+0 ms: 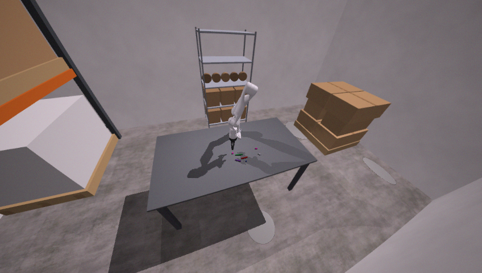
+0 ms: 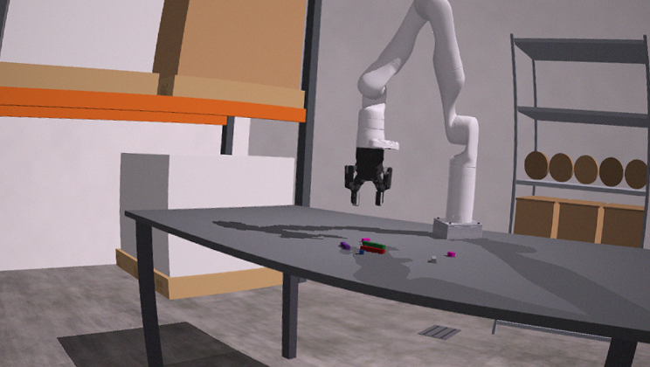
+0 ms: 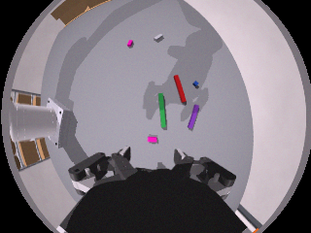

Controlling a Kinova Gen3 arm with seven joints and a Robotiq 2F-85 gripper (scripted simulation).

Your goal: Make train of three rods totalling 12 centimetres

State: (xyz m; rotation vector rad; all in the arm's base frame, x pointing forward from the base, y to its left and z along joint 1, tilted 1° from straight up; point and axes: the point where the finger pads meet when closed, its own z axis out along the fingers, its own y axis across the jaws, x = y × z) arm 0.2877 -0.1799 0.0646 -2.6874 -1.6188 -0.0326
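The grey rod lies 26 cm to the left of my hand, 14 cm ahead of it and 11 cm below it. Round my hand: red rod 11 cm below, 11 cm ahead, 9 cm to the left; purple rod 12 cm ahead, 11 cm below, 1 cm to the left; green rod 11 cm below, 6 cm to the left, 5 cm ahead.
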